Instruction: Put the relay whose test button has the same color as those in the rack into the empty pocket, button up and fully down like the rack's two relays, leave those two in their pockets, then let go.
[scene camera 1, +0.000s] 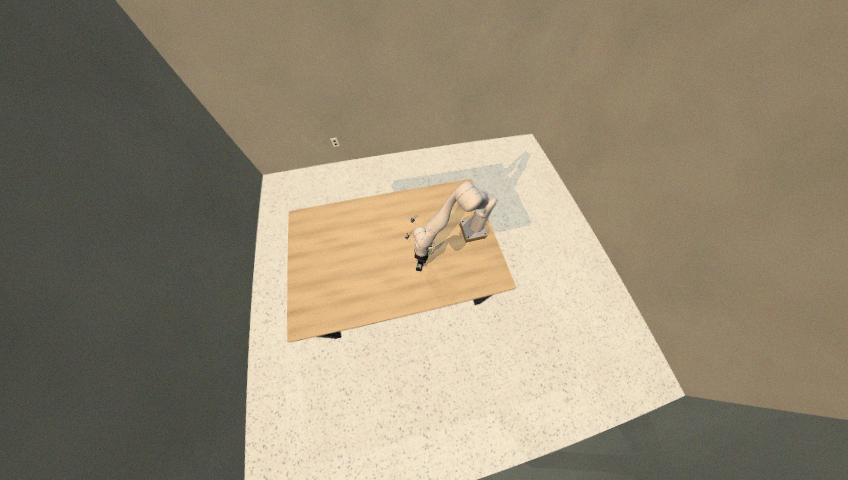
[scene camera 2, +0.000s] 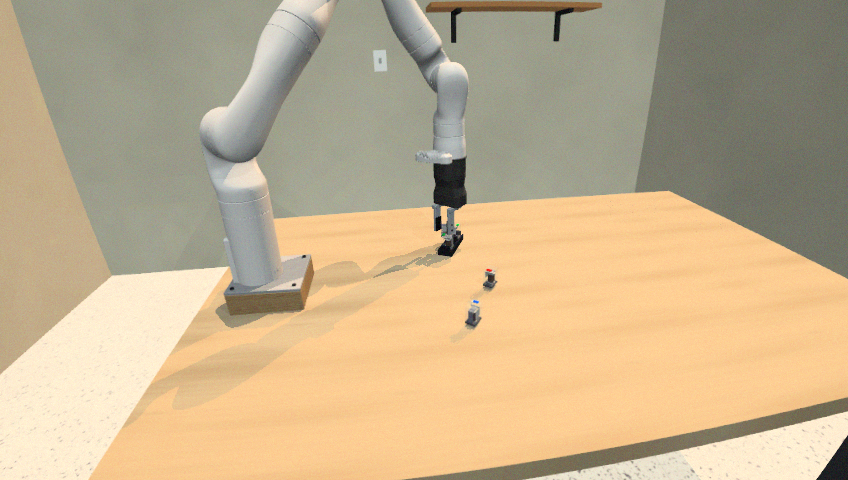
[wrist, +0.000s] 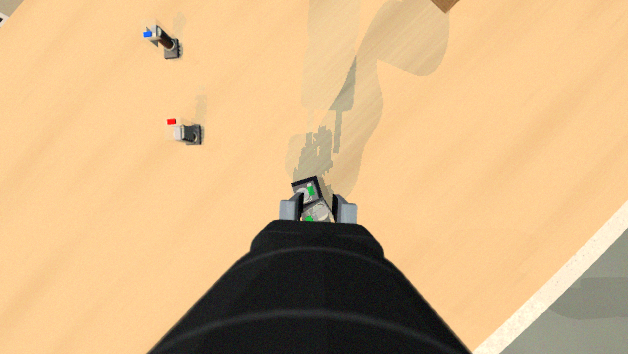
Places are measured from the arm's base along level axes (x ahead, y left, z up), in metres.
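Pixels of known places: gripper, fingertip midpoint: (scene camera 2: 444, 231) (wrist: 317, 203); arm's base at its link origin: (scene camera 1: 476, 226) (scene camera 2: 260, 274).
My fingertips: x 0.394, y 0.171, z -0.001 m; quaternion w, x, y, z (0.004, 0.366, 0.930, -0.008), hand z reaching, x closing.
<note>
Ahead of a thing's pixels: the offset from my fingertips to its top centre. Level surfaces: height alone.
My gripper (scene camera 2: 444, 229) (wrist: 317, 203) is shut on a clear-topped relay with a green button {dx +0.007, dy +0.007, dz +0.025 m} (wrist: 308, 218), held button up. It is low over the middle of the black rack {dx +0.019, dy +0.016, dz -0.027 m} (scene camera 2: 445, 251) (wrist: 303, 181). In the wrist view the held relay's top looks turned slightly against the rack's end. A rack relay {dx +0.006, dy -0.015, dz +0.001 m} (wrist: 310, 191) with a green button stands in the end pocket beside the left finger. The far rack relay is hidden by the gripper in the wrist view; green spots show at both sides of the fingers in scene camera 2. The held relay's base and its depth in the pocket are hidden.
A red-button relay {dx +0.079, dy -0.182, dz -0.006 m} (scene camera 1: 407, 236) (scene camera 2: 490, 278) (wrist: 188, 134) and a blue-button relay {dx +0.025, dy -0.303, dz -0.006 m} (scene camera 1: 412, 220) (scene camera 2: 473, 314) (wrist: 171, 49) stand on the wooden table {dz -0.050 m} (scene camera 1: 345, 267) (scene camera 2: 595, 356), apart from the rack. The arm's base block (scene camera 2: 264, 302) stands at the table's edge.
</note>
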